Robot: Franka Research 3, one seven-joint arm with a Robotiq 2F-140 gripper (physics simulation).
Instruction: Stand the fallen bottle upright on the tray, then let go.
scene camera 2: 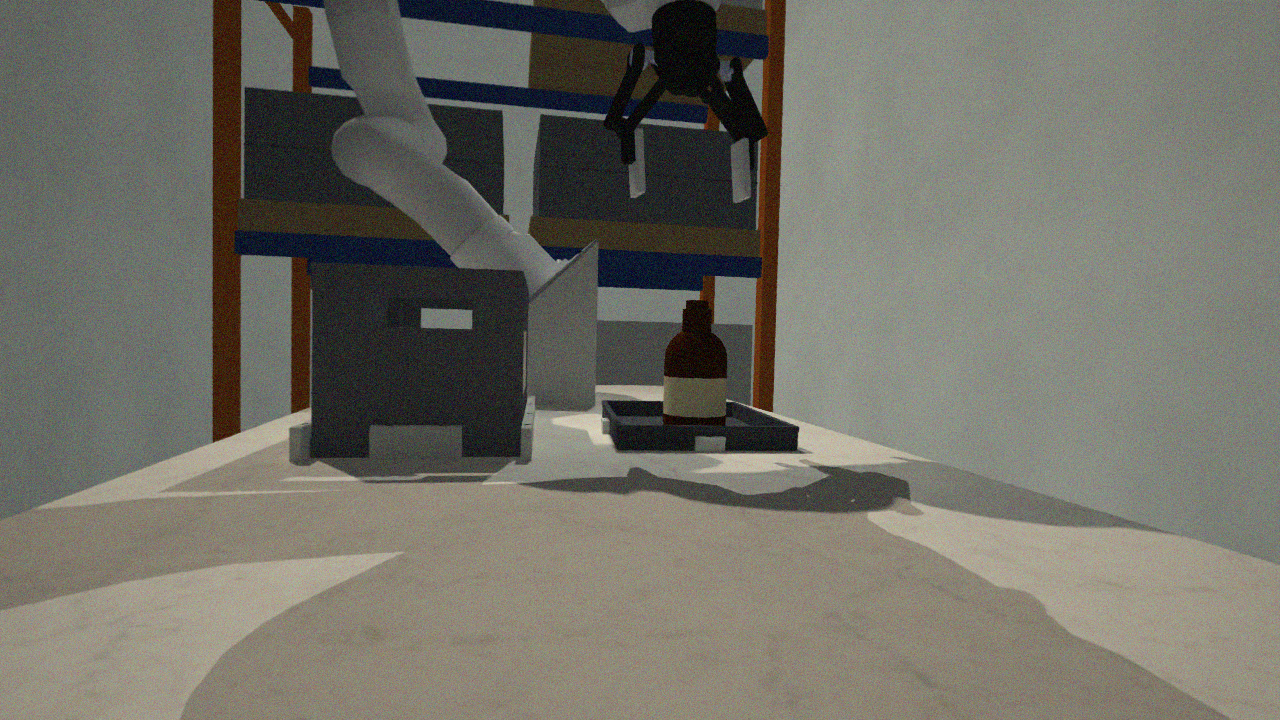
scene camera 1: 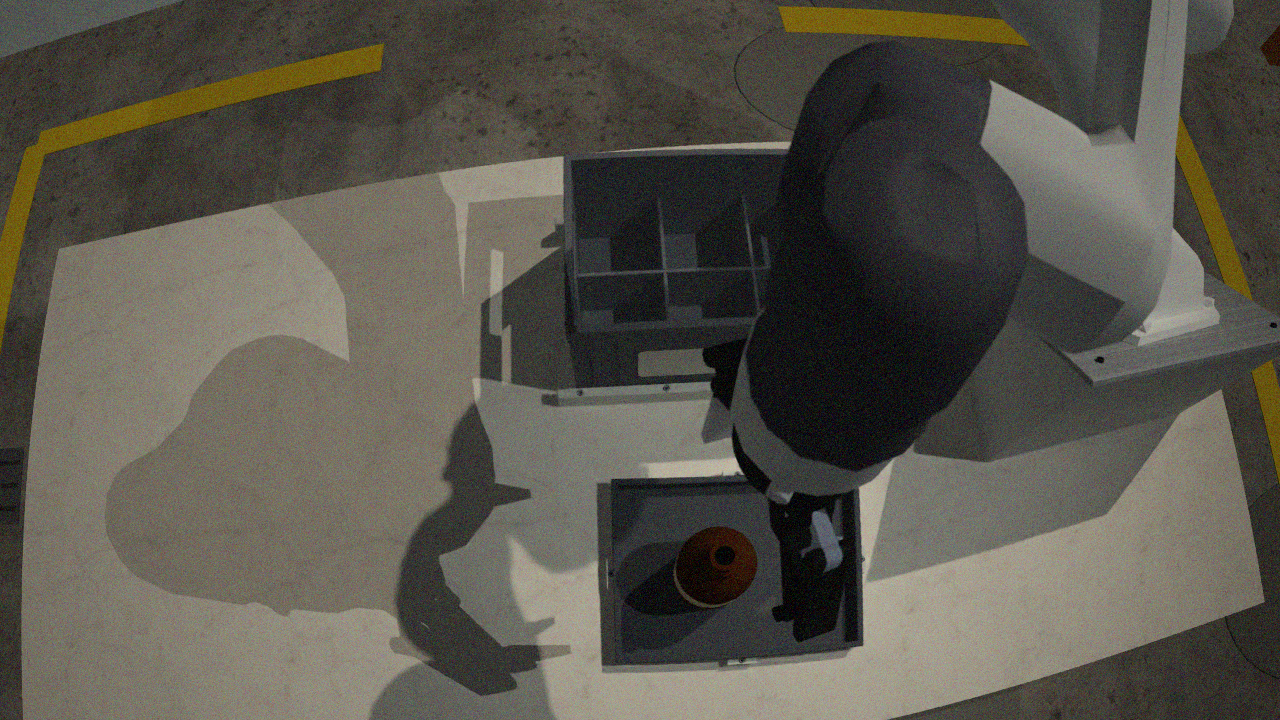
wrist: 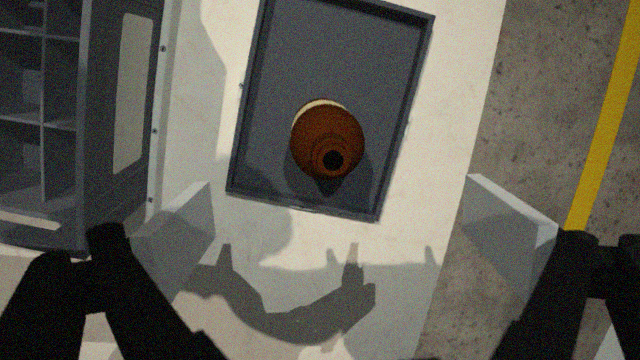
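Observation:
A brown bottle with a cream label (scene camera 1: pixel 716 565) (scene camera 2: pixel 694 380) (wrist: pixel 325 137) stands upright on the dark grey tray (scene camera 1: pixel 644 655) (scene camera 2: pixel 707 437) (wrist: pixel 395 170), its open mouth facing up. It stands inside the tray's low walls and touches none of them that I can make out. My gripper (scene camera 2: pixel 687 183) (wrist: pixel 338 206) is open, with its two light grey finger pads wide apart and nothing between them. It hangs high above the bottle, well clear of its neck, in the second scene view. In the first scene view the arm hides part of the gripper and the tray's back right corner.
A tall dark grey bin with dividers (scene camera 1: pixel 617 329) (scene camera 2: pixel 416 376) (wrist: pixel 87 125) stands beside the tray on the pale table (scene camera 1: pixel 223 555) (scene camera 2: pixel 581 582). A storage rack (scene camera 2: pixel 226 179) stands behind the arm's base. Shadows of the arm and gripper fall across the table.

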